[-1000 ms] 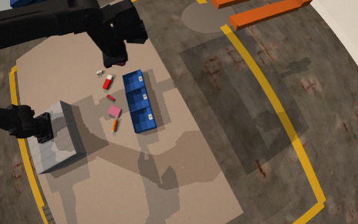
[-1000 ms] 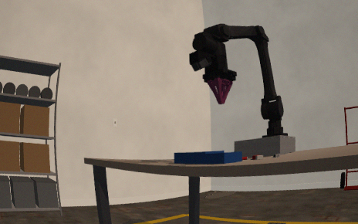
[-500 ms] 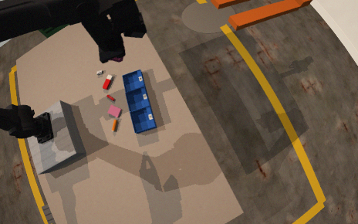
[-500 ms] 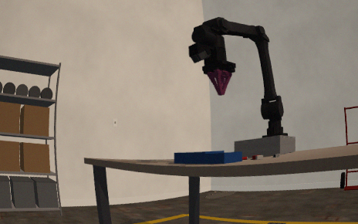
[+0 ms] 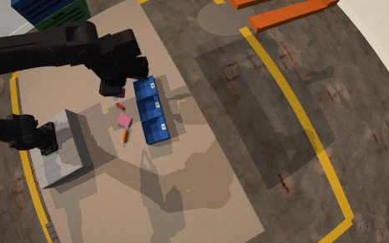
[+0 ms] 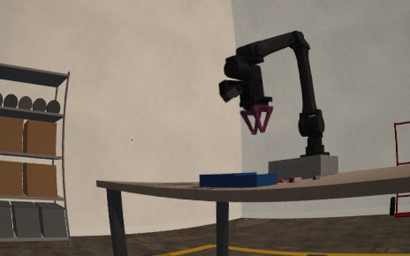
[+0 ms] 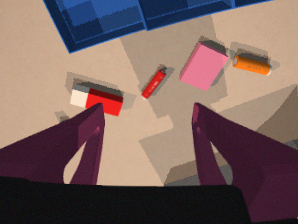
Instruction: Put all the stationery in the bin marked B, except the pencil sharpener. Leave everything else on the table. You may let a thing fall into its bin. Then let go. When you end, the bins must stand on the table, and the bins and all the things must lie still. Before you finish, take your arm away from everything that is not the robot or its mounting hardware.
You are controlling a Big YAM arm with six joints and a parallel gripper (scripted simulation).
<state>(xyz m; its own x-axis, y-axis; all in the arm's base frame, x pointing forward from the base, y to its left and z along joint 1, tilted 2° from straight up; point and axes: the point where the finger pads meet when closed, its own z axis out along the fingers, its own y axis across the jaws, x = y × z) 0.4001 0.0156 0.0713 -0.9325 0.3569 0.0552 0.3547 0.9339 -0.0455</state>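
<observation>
My gripper is now 150 mm above the pink eraser block, 70 mm past it and 50 mm to the left of it. Also, from my hand: red-and-white eraser (150 mm below, 100 mm to the left, 60 mm behind); small red piece (150 mm below, 70 mm behind, 20 mm to the left); joined blue bins (140 mm below, 50 mm to the right, 50 mm ahead).
</observation>
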